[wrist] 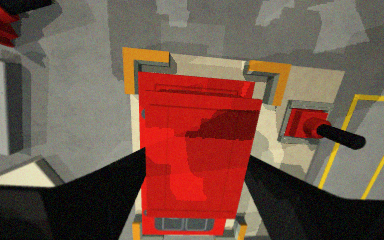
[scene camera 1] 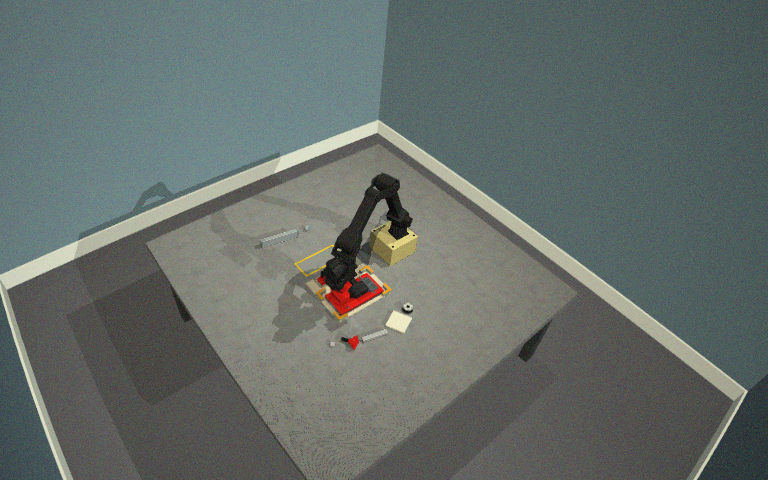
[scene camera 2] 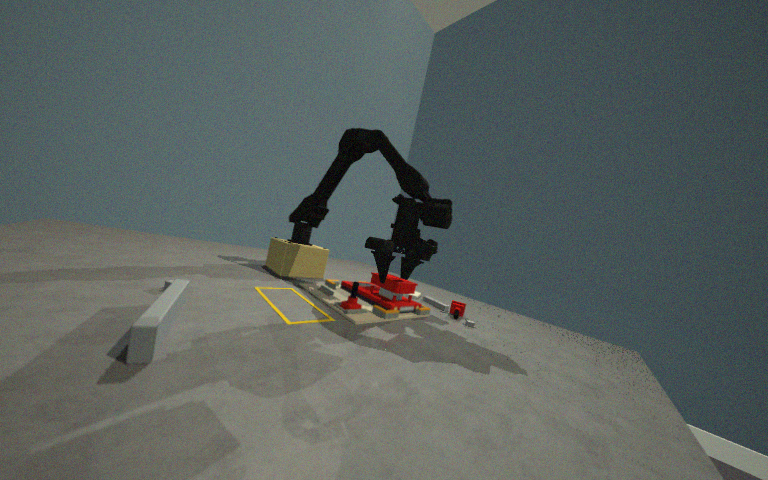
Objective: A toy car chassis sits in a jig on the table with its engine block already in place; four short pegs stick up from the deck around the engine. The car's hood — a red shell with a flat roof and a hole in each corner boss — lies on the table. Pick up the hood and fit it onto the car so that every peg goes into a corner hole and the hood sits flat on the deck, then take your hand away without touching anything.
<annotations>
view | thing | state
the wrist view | my gripper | -
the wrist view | red hood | held by my gripper
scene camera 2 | my gripper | -
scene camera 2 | grey bar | -
</annotations>
